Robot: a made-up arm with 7 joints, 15 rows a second.
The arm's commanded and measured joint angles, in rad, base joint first. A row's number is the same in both.
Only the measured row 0 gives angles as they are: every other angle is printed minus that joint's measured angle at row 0.
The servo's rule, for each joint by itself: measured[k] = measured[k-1] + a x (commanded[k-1-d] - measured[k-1]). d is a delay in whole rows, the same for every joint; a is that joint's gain. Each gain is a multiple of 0.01, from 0.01 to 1. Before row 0 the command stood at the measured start. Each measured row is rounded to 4 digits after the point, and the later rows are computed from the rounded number. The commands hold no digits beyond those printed.
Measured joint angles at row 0:
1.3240, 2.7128, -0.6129, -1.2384, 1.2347, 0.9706, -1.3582
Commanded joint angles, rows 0 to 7:
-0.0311, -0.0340, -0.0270, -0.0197, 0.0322, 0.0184, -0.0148
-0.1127, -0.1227, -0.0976, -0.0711, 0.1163, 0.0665, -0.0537
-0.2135, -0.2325, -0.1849, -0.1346, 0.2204, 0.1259, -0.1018
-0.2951, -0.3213, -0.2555, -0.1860, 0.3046, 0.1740, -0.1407
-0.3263, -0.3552, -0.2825, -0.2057, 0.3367, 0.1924, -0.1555
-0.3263, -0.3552, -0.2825, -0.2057, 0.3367, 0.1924, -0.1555
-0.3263, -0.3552, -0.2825, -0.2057, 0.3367, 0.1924, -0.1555
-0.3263, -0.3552, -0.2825, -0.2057, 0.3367, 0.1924, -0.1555
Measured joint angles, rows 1 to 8:
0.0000, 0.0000, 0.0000, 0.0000, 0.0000, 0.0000, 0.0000
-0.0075, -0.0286, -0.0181, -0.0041, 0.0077, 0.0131, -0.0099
-0.0327, -0.1076, -0.0714, -0.0182, 0.0338, 0.0510, -0.0392
-0.0761, -0.2125, -0.1474, -0.0426, 0.0786, 0.1042, -0.0811
-0.1287, -0.3039, -0.2198, -0.0727, 0.1328, 0.1538, -0.1210
-0.1761, -0.3470, -0.2618, -0.1006, 0.1817, 0.1812, -0.1441
-0.2121, -0.3539, -0.2757, -0.1227, 0.2189, 0.1892, -0.1517
-0.2395, -0.3550, -0.2803, -0.1401, 0.2472, 0.1915, -0.1542
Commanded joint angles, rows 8 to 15:
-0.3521, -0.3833, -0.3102, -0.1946, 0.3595, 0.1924, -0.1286
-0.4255, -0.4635, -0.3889, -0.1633, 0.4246, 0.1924, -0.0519
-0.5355, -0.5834, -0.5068, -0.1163, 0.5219, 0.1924, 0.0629
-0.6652, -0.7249, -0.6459, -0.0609, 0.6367, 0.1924, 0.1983
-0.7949, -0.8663, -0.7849, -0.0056, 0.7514, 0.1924, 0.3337
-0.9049, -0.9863, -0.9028, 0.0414, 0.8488, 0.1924, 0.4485
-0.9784, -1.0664, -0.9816, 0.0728, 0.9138, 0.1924, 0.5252
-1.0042, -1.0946, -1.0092, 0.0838, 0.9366, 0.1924, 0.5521
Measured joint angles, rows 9 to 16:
-0.2603, -0.3552, -0.2818, -0.1539, 0.2687, 0.1921, -0.1551
-0.2823, -0.3788, -0.3008, -0.1624, 0.2905, 0.1923, -0.1373
-0.3167, -0.4499, -0.3598, -0.1626, 0.3227, 0.1924, -0.0801
-0.3692, -0.5620, -0.4583, -0.1529, 0.3705, 0.1924, 0.0157
-0.4402, -0.6988, -0.5840, -0.1336, 0.4344, 0.1924, 0.1380
-0.5253, -0.8395, -0.7186, -0.1067, 0.5105, 0.1924, 0.2691
-0.6164, -0.9628, -0.8420, -0.0756, 0.5917, 0.1924, 0.3893
-0.7033, -1.0498, -0.9355, -0.0444, 0.6690, 0.1924, 0.4804

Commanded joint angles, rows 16 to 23:
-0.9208, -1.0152, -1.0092, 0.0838, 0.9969, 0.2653, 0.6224
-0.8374, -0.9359, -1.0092, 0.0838, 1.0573, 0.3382, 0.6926
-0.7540, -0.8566, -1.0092, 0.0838, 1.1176, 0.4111, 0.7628
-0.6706, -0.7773, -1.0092, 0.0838, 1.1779, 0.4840, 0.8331
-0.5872, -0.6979, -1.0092, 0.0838, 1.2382, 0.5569, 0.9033
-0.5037, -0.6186, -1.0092, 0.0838, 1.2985, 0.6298, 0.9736
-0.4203, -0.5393, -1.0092, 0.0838, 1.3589, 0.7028, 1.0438
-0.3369, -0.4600, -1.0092, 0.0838, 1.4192, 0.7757, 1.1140
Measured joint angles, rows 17 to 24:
-0.7755, -1.0874, -0.9849, -0.0175, 0.7332, 0.1924, 0.5284
-0.8104, -1.0268, -1.0012, 0.0038, 0.7965, 0.2442, 0.5914
-0.8169, -0.9504, -1.0066, 0.0206, 0.8591, 0.3109, 0.6592
-0.8018, -0.8716, -1.0083, 0.0339, 0.9211, 0.3820, 0.7286
-0.7703, -0.7924, -1.0089, 0.0444, 0.9827, 0.4544, 0.7986
-0.7264, -0.7130, -1.0091, 0.0527, 1.0440, 0.5272, 0.8687
-0.6730, -0.6337, -1.0092, 0.0592, 1.1051, 0.6000, 0.9390
-0.6124, -0.5544, -1.0092, 0.0644, 1.1660, 0.6730, 1.0092

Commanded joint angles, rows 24 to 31:
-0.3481, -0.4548, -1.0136, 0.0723, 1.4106, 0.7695, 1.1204
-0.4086, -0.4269, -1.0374, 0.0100, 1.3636, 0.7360, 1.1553
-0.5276, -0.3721, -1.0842, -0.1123, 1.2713, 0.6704, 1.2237
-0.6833, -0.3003, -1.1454, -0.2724, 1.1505, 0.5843, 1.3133
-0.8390, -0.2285, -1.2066, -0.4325, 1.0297, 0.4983, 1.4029
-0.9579, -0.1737, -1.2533, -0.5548, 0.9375, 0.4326, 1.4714
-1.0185, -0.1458, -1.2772, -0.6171, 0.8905, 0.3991, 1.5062
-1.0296, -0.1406, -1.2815, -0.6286, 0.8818, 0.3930, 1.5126
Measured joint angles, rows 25 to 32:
-0.5463, -0.4751, -1.0092, 0.0685, 1.2268, 0.7459, 1.0794
-0.4987, -0.4580, -1.0121, 0.0693, 1.2709, 0.7627, 1.1069
-0.4771, -0.4319, -1.0291, 0.0568, 1.2931, 0.7437, 1.1393
-0.4892, -0.3817, -1.0660, 0.0213, 1.2879, 0.6917, 1.1958
-0.5358, -0.3133, -1.1192, -0.0404, 1.2549, 0.6154, 1.2745
-0.6086, -0.2421, -1.1778, -0.1227, 1.2009, 0.5323, 1.3605
-0.6924, -0.1846, -1.2284, -0.2134, 1.1377, 0.4615, 1.4348
-0.7707, -0.1520, -1.2611, -0.2982, 1.0784, 0.4172, 1.4826

